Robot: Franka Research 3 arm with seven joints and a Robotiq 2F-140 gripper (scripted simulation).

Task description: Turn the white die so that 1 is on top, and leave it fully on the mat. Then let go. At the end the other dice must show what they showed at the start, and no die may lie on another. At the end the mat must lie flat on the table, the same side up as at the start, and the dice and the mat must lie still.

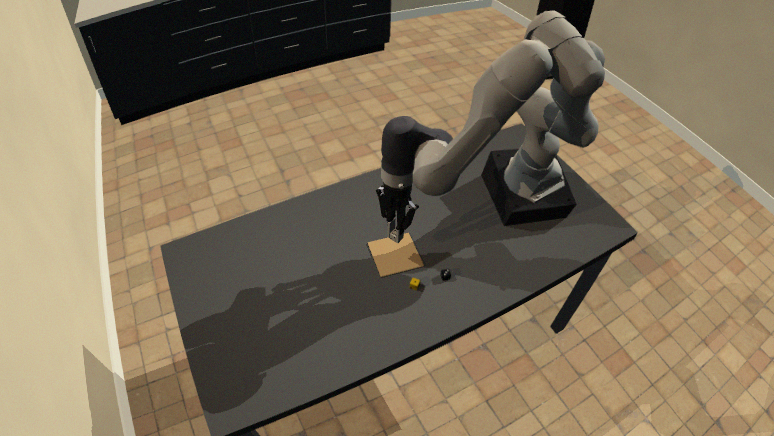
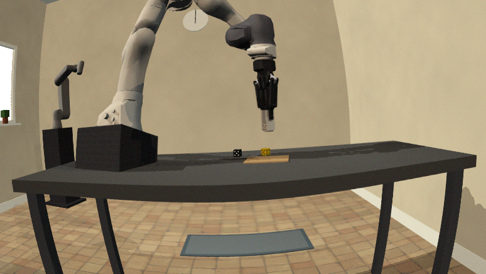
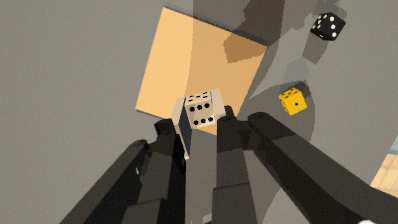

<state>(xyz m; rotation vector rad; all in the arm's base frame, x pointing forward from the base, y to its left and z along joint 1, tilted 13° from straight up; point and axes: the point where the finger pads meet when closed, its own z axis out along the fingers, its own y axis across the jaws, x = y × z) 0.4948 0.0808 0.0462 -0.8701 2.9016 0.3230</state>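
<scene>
Right now my hand is 1 cm past the tan mat, 1 cm to the left of it and 13 cm above it. From my hand the other things lie so: yellow die: 2 cm behind, 12 cm to the left, 12 cm below; black die: 12 cm behind, 12 cm to the left, 12 cm below; white die: 2 cm below.
</scene>
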